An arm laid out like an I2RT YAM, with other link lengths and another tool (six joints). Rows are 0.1 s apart.
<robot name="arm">
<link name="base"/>
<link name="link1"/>
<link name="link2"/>
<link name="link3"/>
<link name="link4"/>
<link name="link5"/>
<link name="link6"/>
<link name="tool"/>
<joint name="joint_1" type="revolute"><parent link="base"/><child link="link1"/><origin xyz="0 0 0.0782" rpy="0 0 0"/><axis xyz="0 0 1"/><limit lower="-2.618" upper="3.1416"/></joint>
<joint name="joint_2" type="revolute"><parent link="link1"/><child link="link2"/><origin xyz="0.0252 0.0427 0.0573" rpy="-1.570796 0 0"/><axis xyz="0 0 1"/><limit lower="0" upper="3.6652"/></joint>
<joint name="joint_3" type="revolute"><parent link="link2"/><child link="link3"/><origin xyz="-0.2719 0 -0.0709" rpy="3.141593 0 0"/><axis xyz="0 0 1"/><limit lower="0" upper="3.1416"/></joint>
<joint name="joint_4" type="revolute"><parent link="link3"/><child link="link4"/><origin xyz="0.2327 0.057 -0.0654" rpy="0 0 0"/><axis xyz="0 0 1"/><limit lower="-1.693" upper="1.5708"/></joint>
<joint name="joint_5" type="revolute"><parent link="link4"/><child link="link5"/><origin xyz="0.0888 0.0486 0.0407" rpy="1.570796 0 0"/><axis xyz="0 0 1"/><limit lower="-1.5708" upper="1.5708"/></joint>
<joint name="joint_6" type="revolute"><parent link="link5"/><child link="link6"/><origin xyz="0.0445 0 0.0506" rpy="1.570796 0 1.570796"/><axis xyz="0 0 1"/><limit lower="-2.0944" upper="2.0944"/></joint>
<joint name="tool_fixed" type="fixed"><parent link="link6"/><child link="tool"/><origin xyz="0.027 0.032 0.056" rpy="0 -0.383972 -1.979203"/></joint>
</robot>
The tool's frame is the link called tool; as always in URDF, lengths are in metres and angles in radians.
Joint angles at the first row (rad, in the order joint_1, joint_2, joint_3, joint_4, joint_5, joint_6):
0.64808 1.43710 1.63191 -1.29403 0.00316 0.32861
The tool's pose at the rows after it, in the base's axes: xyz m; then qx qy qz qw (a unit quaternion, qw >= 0):
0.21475 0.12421 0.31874 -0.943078 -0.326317 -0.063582 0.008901
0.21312 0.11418 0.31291 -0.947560 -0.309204 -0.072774 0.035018
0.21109 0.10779 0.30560 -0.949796 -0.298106 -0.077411 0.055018
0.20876 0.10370 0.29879 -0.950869 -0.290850 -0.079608 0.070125
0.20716 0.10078 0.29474 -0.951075 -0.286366 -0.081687 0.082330
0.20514 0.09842 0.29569 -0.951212 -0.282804 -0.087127 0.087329
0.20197 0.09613 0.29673 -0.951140 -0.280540 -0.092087 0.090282
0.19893 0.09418 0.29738 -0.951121 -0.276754 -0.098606 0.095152
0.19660 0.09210 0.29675 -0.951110 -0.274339 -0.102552 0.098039
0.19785 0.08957 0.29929 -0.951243 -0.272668 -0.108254 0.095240
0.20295 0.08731 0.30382 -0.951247 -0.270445 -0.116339 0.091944
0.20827 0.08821 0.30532 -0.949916 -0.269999 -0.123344 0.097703
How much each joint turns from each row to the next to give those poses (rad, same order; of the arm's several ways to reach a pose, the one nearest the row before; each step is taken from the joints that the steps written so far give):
-0.05438 -0.05645 -0.05332 0.03577 -0.01628 0.00580
-0.05385 -0.05167 -0.07052 0.04938 -0.05306 0.00561
-0.03783 -0.03882 -0.06366 0.04224 -0.04262 0.00503
-0.02557 -0.02956 -0.05240 0.03291 -0.03252 0.00492
-0.02054 -0.02032 -0.03325 0.02108 -0.02762 0.00171
-0.00984 -0.01724 -0.00999 0.00512 -0.00901 0.00249
-0.00550 -0.01942 -0.01004 0.00143 -0.00448 0.00200
-0.00606 -0.02178 -0.01412 0.00739 -0.00620 0.00613
-0.00693 -0.01715 -0.01492 0.00637 -0.00543 0.00124
-0.01047 -0.00279 0.00697 -0.00120 0.00213 -0.00853
-0.01621 0.00961 0.02084 0.00115 0.00058 -0.01277
-0.01165 0.00916 0.00574 0.01823 -0.01490 -0.00325

